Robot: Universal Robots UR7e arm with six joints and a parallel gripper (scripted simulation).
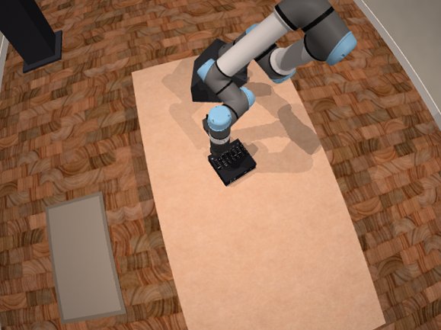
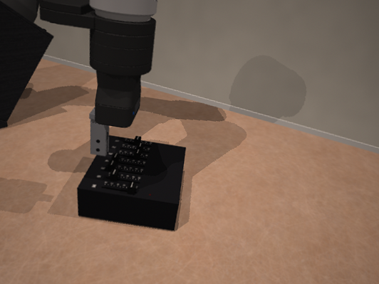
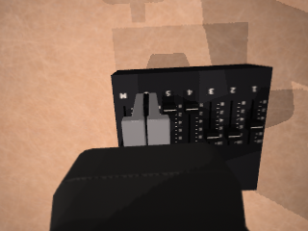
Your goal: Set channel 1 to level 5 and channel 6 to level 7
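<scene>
Now: hand 50 mm above the channel 6 cap, 20 mm short of it and 10 mm to the right of it. The rest, counted from my hand: channel 5 fader cap 50 mm below, 20 mm to the left, 10 mm ahead; channel 4 fader cap 50 mm to the left, 50 mm below; channel 3 fader cap 80 mm to the left, 50 mm below, 30 mm ahead.
</scene>
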